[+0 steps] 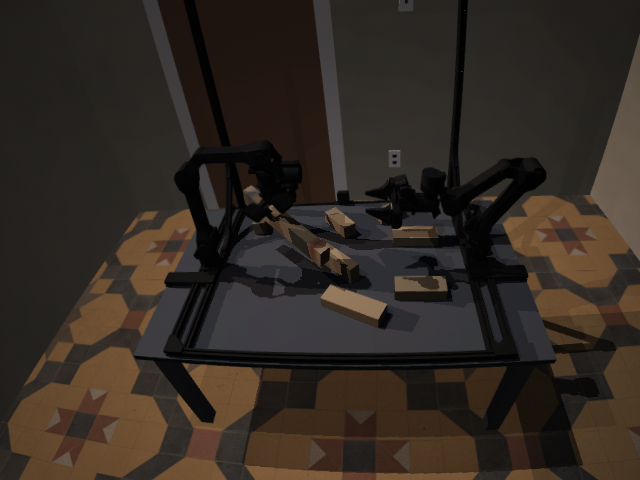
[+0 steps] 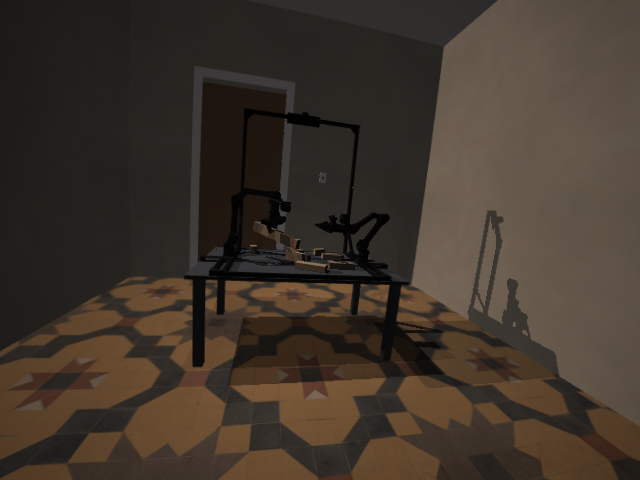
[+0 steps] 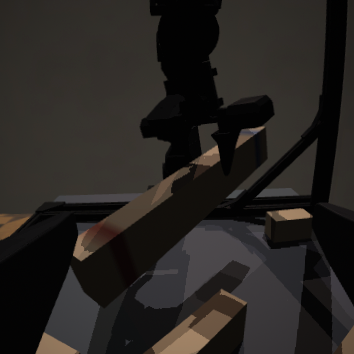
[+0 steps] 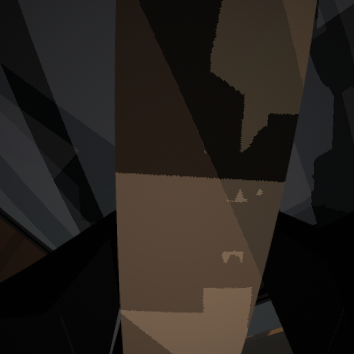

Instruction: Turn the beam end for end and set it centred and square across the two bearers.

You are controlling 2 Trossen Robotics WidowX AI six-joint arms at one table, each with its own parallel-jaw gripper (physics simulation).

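Places are measured from the left arm's base along level axes (x ahead, y left, z up), in millimetres.
Where they show: left gripper, between the fingertips: point(image 1: 365, 201) point(image 2: 316, 225) point(image 3: 196, 219); right gripper, between the fingertips: point(image 1: 275, 215) point(image 2: 271, 232) point(image 3: 213, 173) point(image 4: 187, 217); left arm's base, origin of its link: point(image 1: 475, 257) point(image 2: 362, 261); right arm's base, origin of its link: point(image 1: 211, 263) point(image 2: 228, 255).
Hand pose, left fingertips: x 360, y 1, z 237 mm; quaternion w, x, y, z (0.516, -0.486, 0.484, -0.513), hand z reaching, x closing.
Each offset is from my left fingertips to the top centre of the thing.
The long wooden beam point(image 1: 298, 235) point(image 2: 279, 237) point(image 3: 170, 210) point(image 4: 200, 240) hangs tilted over the table. Its blue-banded end is high at the left; its red-banded end is lower, near a block at mid-table. I cannot tell whether they touch. My right gripper point(image 1: 268, 206) point(image 2: 269, 226) point(image 3: 213, 173) is shut on the beam nearer its high end. My left gripper point(image 1: 368, 202) point(image 2: 316, 225) is open and empty, above the back right of the table. Two parallel blocks {dx -167, dy -122, dz -219 mm} point(image 1: 415, 238) {dx -160, dy +125, dz -219 mm} point(image 1: 421, 288) lie at the right; I cannot tell which blocks are the bearers.
A block {dx +107, dy +7, dz -194 mm} point(image 1: 343, 266) point(image 3: 200, 327) lies below the beam's red end. Another block {dx +43, dy +190, dz -219 mm} point(image 1: 354, 304) lies slantwise in front, one {dx +104, dy -211, dz -210 mm} point(image 1: 339, 222) at the back middle, and a small one {dx +416, dy -231, dz -207 mm} point(image 1: 261, 227) point(image 3: 289, 226) back left. Black rails point(image 1: 336, 356) edge the table.
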